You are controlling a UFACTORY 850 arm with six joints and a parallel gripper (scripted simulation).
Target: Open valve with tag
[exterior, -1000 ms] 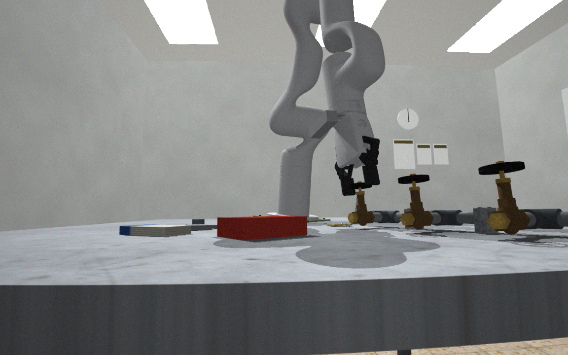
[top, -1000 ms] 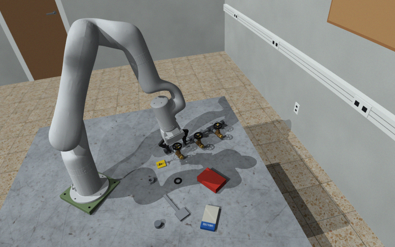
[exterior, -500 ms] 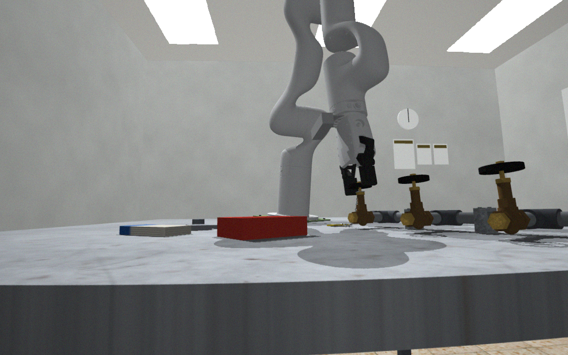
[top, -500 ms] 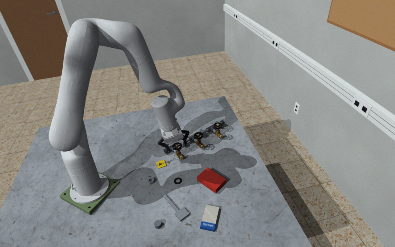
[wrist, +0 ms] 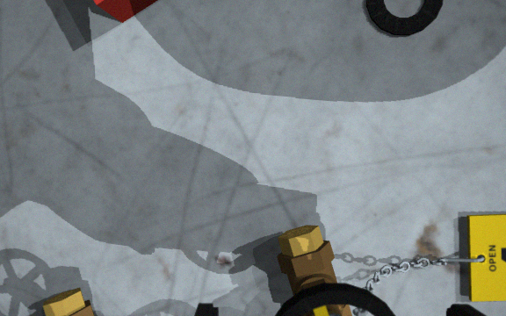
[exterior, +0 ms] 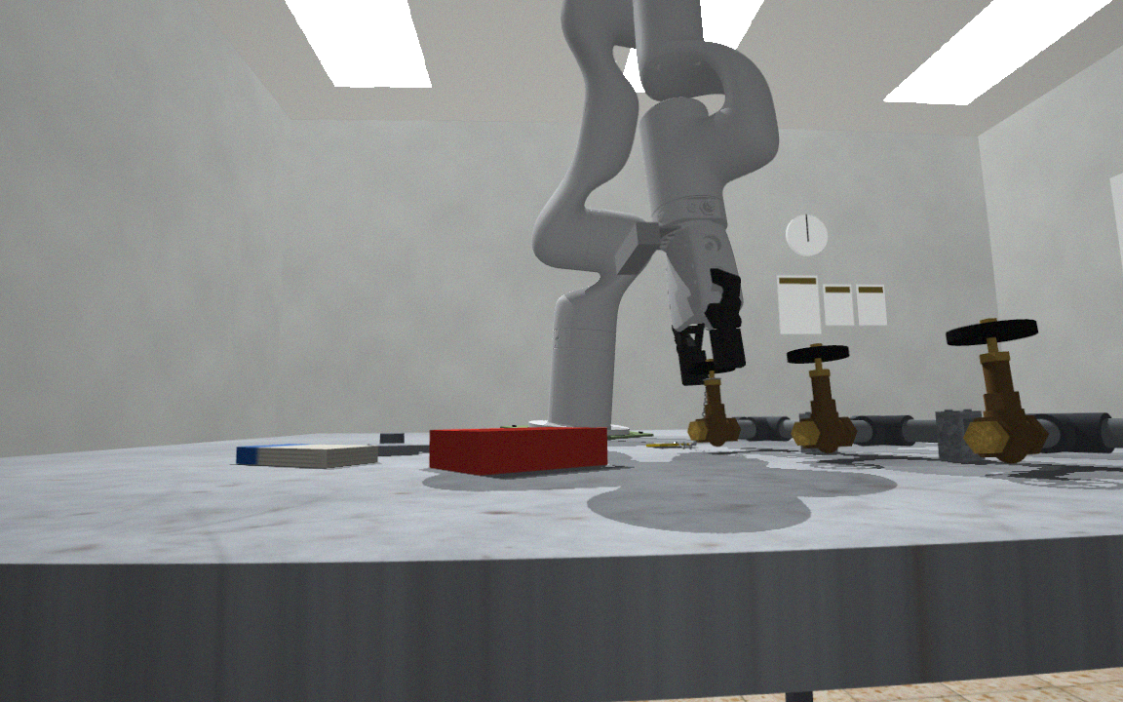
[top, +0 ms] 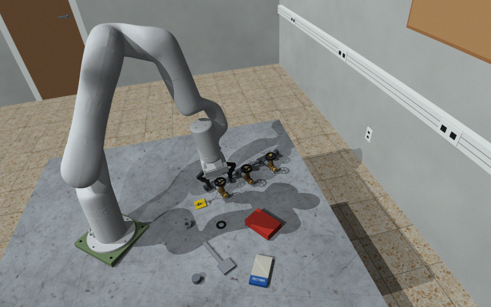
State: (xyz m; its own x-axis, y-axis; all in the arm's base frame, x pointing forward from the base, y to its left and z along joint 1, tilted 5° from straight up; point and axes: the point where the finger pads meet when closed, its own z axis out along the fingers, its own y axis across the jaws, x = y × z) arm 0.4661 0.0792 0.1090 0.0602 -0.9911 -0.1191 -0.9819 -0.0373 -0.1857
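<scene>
Now: the yellow tag 90 mm behind my hand, 20 mm to the right of it and 90 mm below it. Round my hand: black washer (30 mm behind, 160 mm to the right, 90 mm below); red block (130 mm ahead, 210 mm to the right, 70 mm below); grey nut (170 mm behind, 120 mm to the right, 80 mm below).
</scene>
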